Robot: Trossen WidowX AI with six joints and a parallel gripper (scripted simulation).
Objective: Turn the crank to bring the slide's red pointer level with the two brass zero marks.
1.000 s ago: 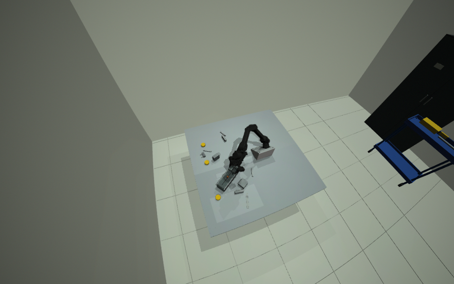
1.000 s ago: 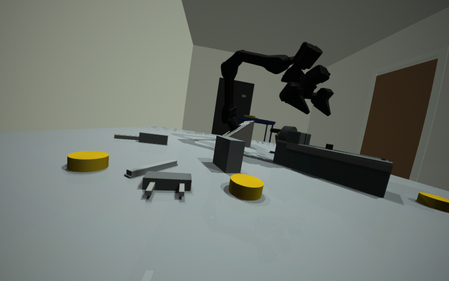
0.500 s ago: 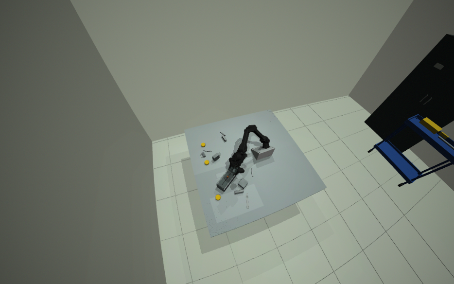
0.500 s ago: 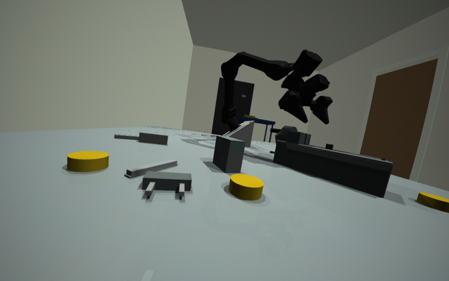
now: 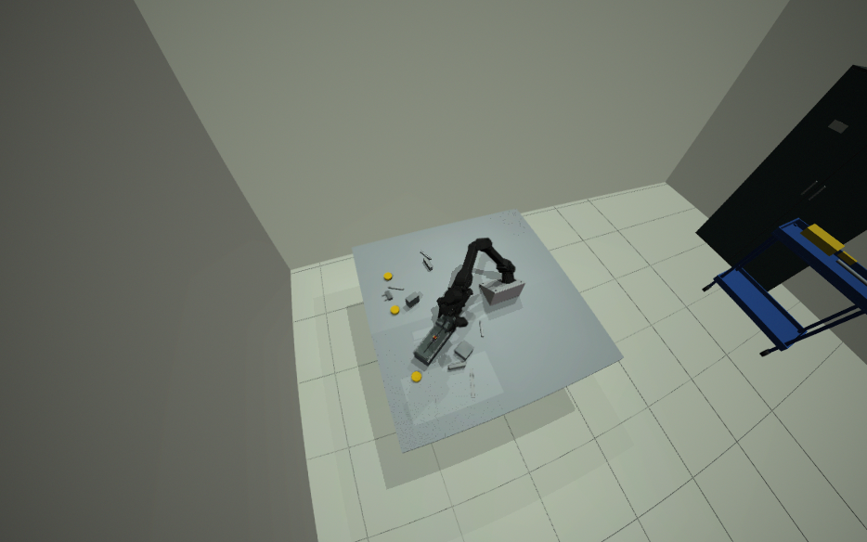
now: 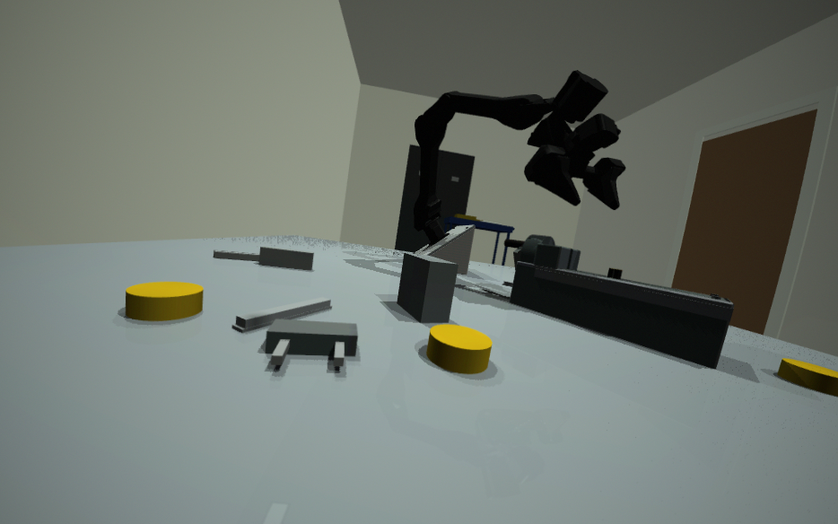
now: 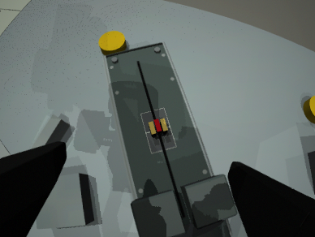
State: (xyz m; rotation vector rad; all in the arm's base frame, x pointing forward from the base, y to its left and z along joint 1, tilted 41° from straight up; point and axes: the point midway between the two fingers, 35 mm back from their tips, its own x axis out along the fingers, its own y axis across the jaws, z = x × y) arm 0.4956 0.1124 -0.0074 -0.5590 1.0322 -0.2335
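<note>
Now: gripper tip 130 mm past the dark crank handle, 50 mm to the left of it and 80 mm above it. The rest, counted from my gripper tip: bracket (160 mm ahead, 390 mm to the right, 180 mm below); red pointer (50 mm ahead, 100 mm below).
</note>
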